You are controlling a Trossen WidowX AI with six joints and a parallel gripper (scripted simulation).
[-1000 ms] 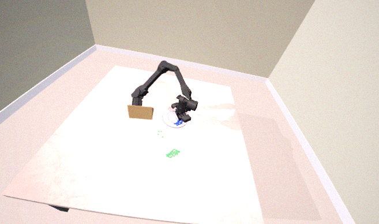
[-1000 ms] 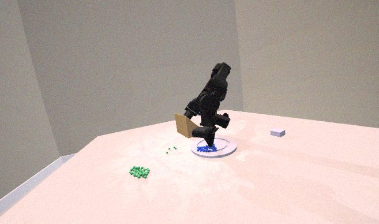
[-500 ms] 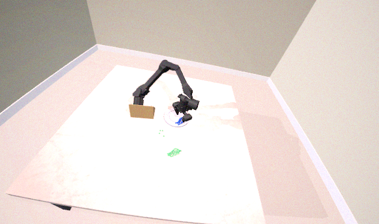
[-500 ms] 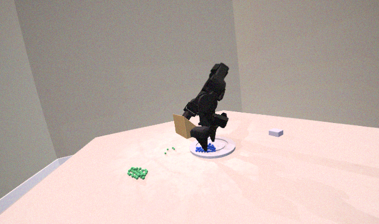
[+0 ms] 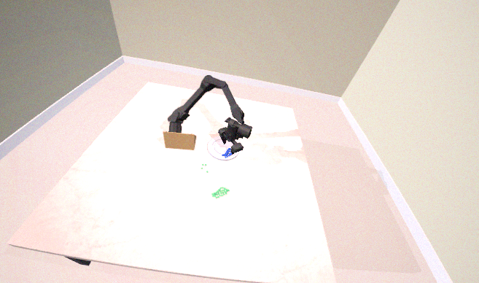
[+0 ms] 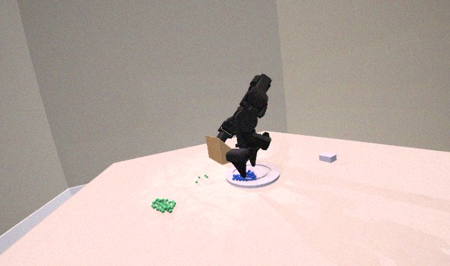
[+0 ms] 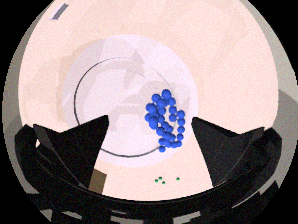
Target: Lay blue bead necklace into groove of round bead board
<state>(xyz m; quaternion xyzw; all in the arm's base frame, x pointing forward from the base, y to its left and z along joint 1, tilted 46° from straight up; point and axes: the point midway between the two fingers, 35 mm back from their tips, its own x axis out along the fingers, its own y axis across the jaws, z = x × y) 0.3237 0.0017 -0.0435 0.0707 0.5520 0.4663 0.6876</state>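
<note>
Right now my gripper tip is 3 cm past the round white bead board, 3 cm to the right of it and 2 cm above it. From my gripper tip the other things lie so: small grey block 8 cm ahead, 32 cm to the left, 2 cm below.
</note>
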